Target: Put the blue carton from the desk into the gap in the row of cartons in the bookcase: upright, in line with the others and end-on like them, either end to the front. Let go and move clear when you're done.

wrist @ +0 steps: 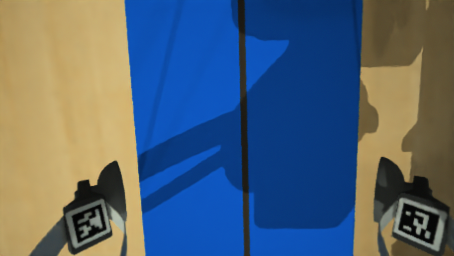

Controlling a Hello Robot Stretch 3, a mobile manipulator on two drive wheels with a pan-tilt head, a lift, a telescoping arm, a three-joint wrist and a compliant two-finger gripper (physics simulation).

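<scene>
The blue carton [190,90] runs from the top to the bottom edge of the wrist view, across the middle, with a thin dark line along its length. Both its ends are out of view. My gripper [245,180] is open, with one finger to the left of the carton and one to the right. A narrow strip of wood shows between each fingertip and the carton's side, so neither fingertip appears to touch it. How far the fingertips are above or beside the carton is hard to tell. The row of cartons and its gap do not show.
A pale wooden surface [60,90] shows on both sides of the carton. Dark shadows of the gripper and arm lie across the carton and over the wood on the right. No edge of the wood can be made out clearly.
</scene>
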